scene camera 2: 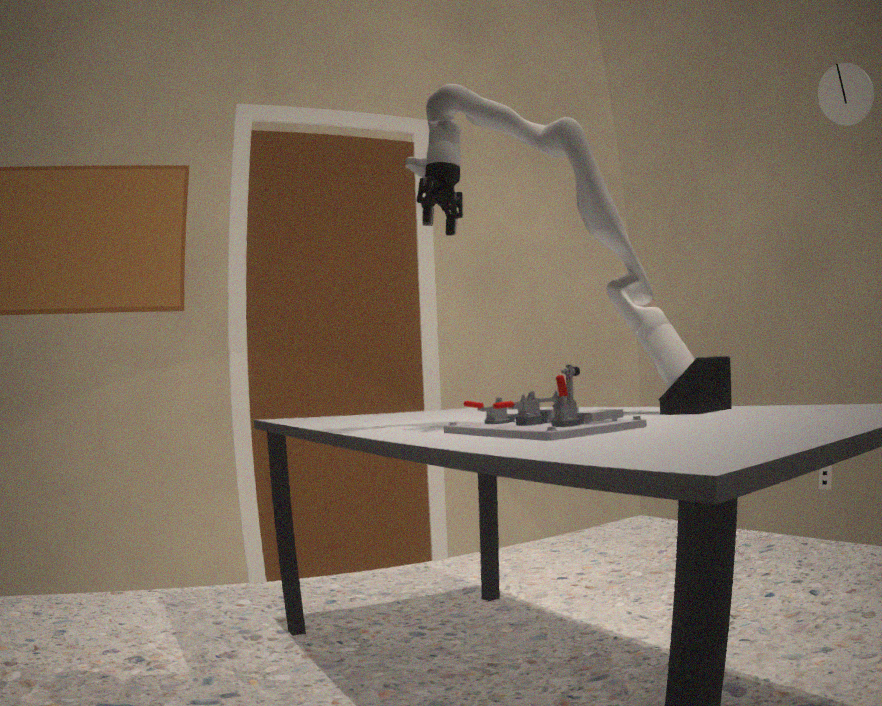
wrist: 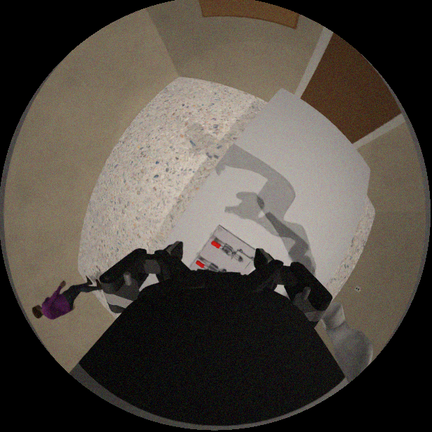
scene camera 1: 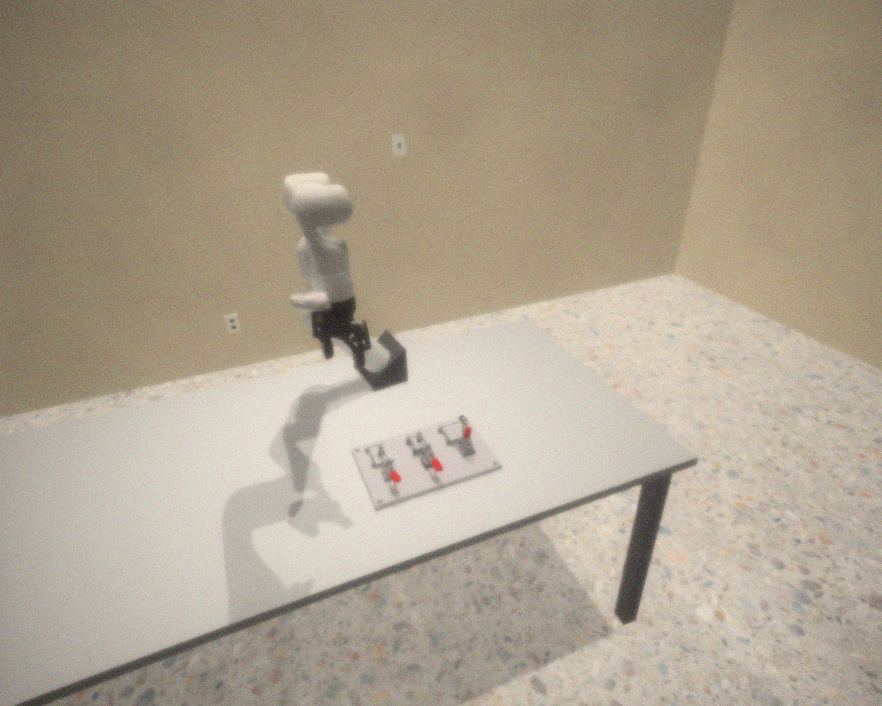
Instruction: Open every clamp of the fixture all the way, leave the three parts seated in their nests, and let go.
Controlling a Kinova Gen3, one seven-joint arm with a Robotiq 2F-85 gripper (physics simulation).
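Places are measured from the arm's base along level axes (x ahead, y left, z up), in millimetres.
Pixels of known places: gripper, fingertip midpoint: [scene camera 2: 439, 230] [scene camera 1: 344, 363]; arm's base, link origin: [scene camera 2: 686, 382] [scene camera 1: 378, 361].
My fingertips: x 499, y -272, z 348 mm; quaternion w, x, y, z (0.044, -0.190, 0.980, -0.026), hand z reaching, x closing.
For each thing: its top centre in the pictures, then the offset to it from my fingertips. "spot": a spot on its surface instead. Level surfaces: height alone.
- flat grey fixture plate, surface spot: [scene camera 2: 507, 432] spot: 245 mm left, 56 mm ahead, 410 mm down
- left clamp's red handle, top centre: [scene camera 1: 395, 474] 89 mm left, 1 mm ahead, 356 mm down
- middle clamp's red handle, top centre: [scene camera 1: 436, 463] 197 mm left, 19 mm ahead, 358 mm down
- right clamp's red handle, top centre: [scene camera 2: 560, 375] [scene camera 1: 468, 427] 312 mm left, 14 mm back, 315 mm down
- bar, surface spot: [scene camera 2: 570, 372] spot: 319 mm left, 34 mm back, 310 mm down
- table, surface height: 420 mm down
A flat grey fixture plate [scene camera 1: 470, 471] [scene camera 2: 507, 432] [wrist: 235, 236] lies on the table with three clamps in a row. In scene camera 1, the left clamp's red handle [scene camera 1: 395, 477] [wrist: 215, 244] and the middle clamp's red handle [scene camera 1: 436, 465] [wrist: 200, 263] lie low, pointing to the front edge. The right clamp's red handle [scene camera 1: 467, 432] [scene camera 2: 561, 385] stands nearly upright; a bar [scene camera 2: 570, 372] with a dark tip rises beside it. The parts are too small to tell apart. My gripper [scene camera 1: 343, 354] [scene camera 2: 439, 226] [wrist: 218, 253] is open and empty, high above the table, and hides the right clamp in the wrist view.
The arm's black base [scene camera 1: 389, 368] [scene camera 2: 698, 386] stands on the table [scene camera 1: 573, 441] [scene camera 2: 662, 449] behind the fixture. The arm [scene camera 2: 581, 169] arches high over the table. A person in purple [wrist: 56, 304] shows at the left of the wrist view. A brown door [scene camera 2: 334, 331] is beyond the table.
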